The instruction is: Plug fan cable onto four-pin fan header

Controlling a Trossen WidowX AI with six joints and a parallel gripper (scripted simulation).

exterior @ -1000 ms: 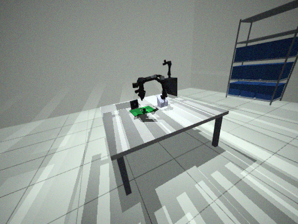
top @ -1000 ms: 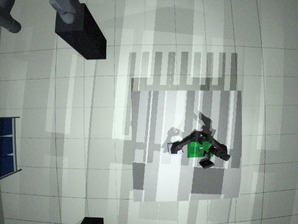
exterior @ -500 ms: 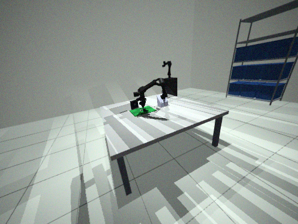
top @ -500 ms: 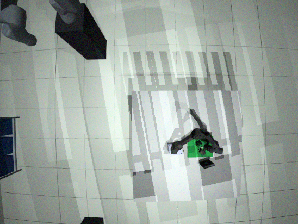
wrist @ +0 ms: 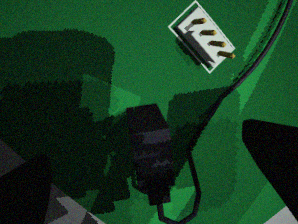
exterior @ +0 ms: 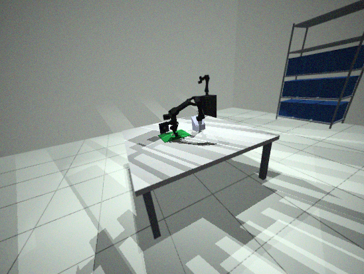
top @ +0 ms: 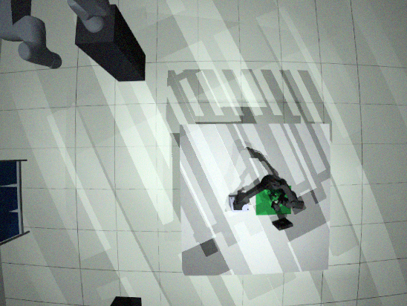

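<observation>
Right now the dark plug is 20 mm below my gripper tip and 10 mm behind it. The rest, counted from my gripper tip: fan header 60 mm to the right, 40 mm below, 10 mm ahead; then green board 60 mm below, 50 mm to the right; then black fan 210 mm to the right, 50 mm ahead, 10 mm above.
</observation>
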